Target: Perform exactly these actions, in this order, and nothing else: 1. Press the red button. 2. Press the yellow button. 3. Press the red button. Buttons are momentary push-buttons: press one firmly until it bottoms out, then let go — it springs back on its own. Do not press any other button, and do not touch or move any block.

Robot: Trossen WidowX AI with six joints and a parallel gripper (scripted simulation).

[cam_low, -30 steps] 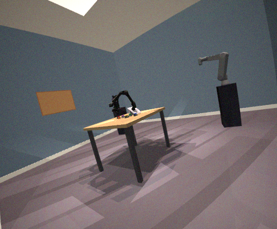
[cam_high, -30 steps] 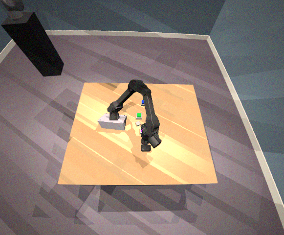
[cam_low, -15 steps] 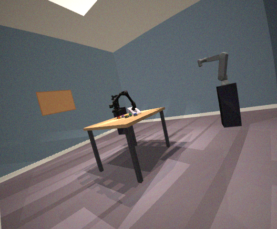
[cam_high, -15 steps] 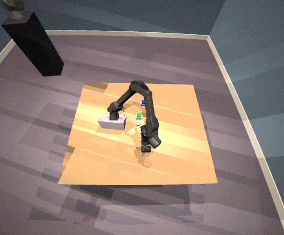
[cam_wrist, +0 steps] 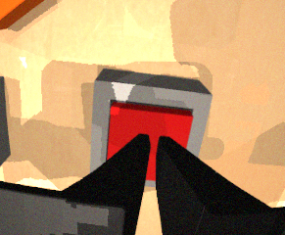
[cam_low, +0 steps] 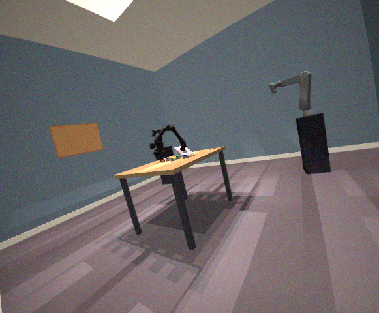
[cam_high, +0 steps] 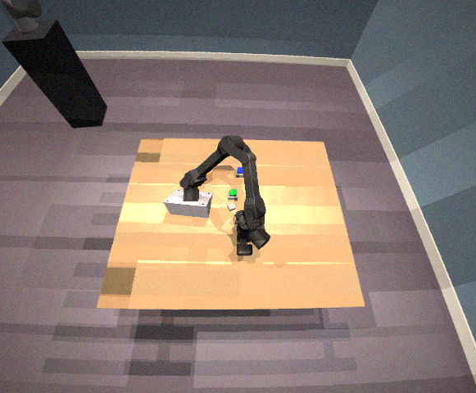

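My gripper tip is now 1 cm above the red button. The rest, counted from my gripper tip: purple button 10 cm to the left; grey block 3 cm behind, 17 cm to the left, 2 cm below; orange block 7 cm ahead, 7 cm to the left, 2 cm below.
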